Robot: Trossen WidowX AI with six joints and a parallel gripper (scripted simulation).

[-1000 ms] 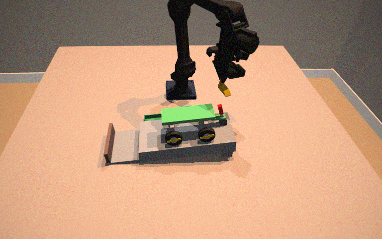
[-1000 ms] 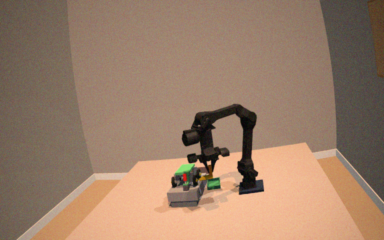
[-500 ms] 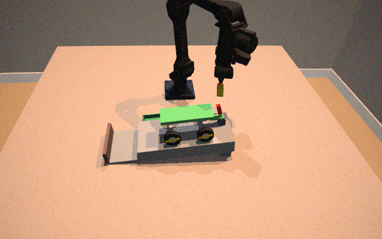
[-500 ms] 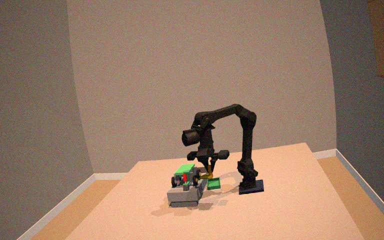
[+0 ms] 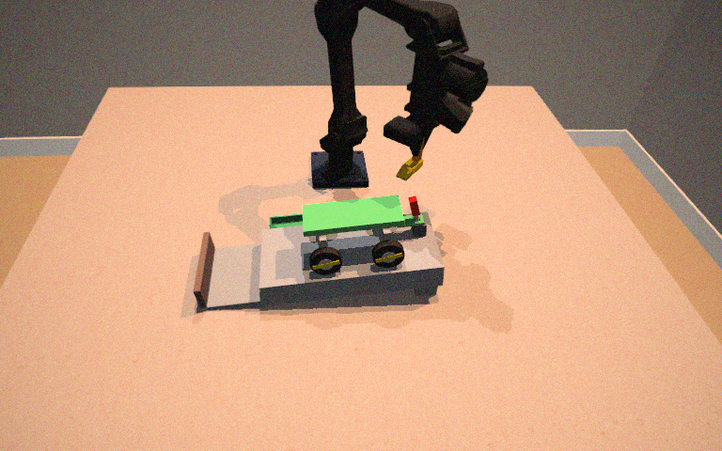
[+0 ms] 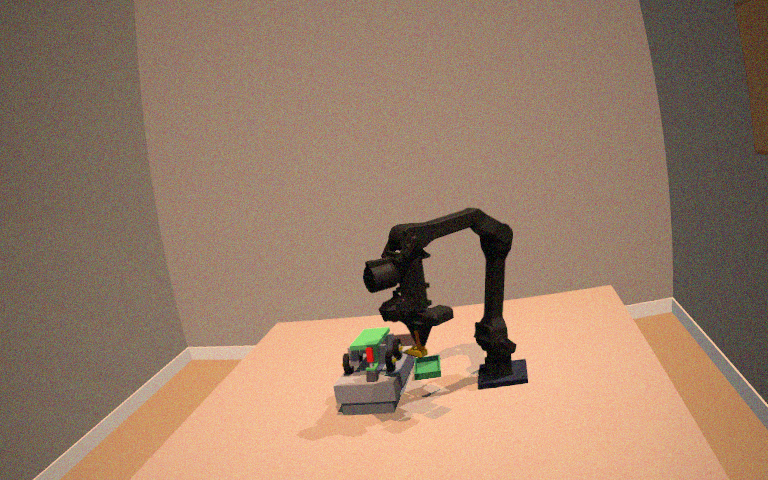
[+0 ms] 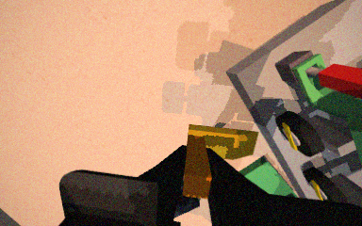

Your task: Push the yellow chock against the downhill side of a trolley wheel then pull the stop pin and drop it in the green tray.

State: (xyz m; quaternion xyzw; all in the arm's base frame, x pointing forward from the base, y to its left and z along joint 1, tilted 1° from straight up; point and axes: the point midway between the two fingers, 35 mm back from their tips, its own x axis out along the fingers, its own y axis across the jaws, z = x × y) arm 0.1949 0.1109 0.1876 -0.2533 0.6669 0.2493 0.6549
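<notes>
Right now the yellow chock is 2 cm to the right of my gripper tip, 1 cm below it and 1 cm ahead of it. Also, from my gripper tip: trolley (15 cm to the right, 13 cm ahead, 6 cm below); grey ramp (16 cm to the right, 13 cm below, 13 cm ahead); red-headed stop pin (13 cm ahead, 4 cm to the right, 4 cm below).
</notes>
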